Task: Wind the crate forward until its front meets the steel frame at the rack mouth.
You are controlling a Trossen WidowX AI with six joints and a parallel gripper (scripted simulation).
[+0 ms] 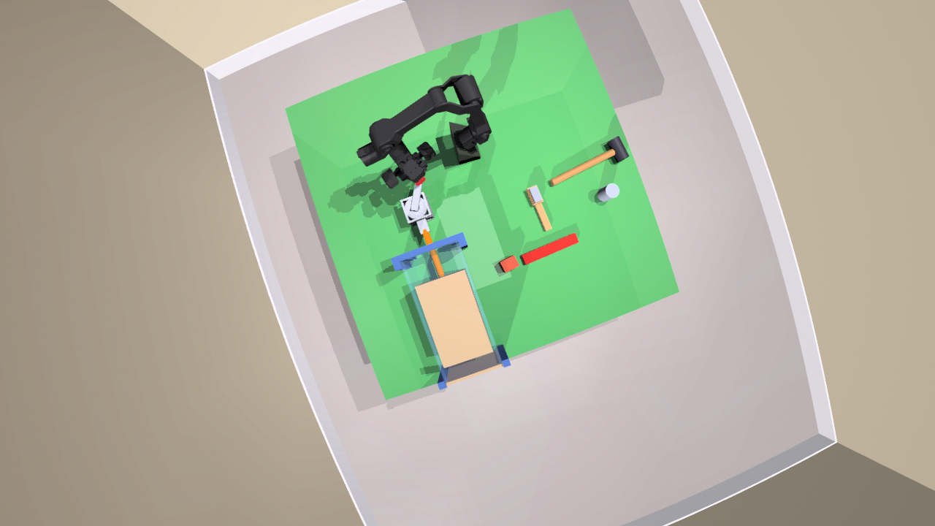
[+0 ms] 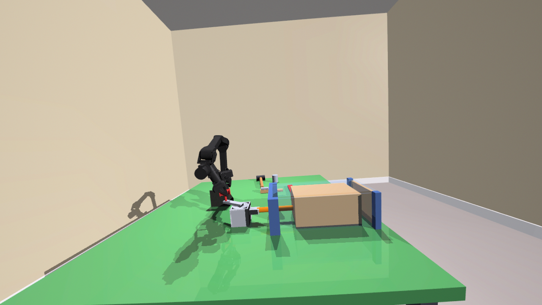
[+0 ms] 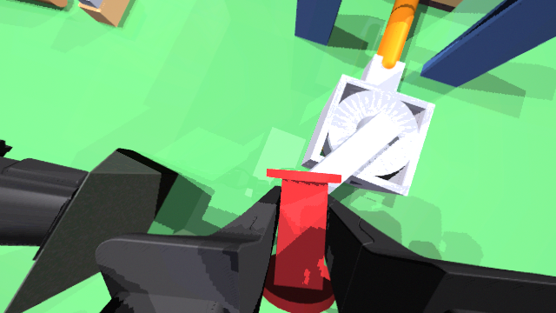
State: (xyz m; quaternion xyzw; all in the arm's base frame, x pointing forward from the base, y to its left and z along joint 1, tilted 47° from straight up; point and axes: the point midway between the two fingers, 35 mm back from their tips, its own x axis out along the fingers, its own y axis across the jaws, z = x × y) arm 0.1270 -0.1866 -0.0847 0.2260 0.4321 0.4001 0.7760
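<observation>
Now: the winch handle 3 cm below my gripper tip, 2 cm to the right of it and 2 cm ahead of it. Also, from my gripper tip: blue steel frame: 24 cm ahead, 3 cm below, 1 cm to the right; winch: 10 cm below, 7 cm ahead, 5 cm to the right; red knob: 1 cm to the right, 1 cm behind.
</observation>
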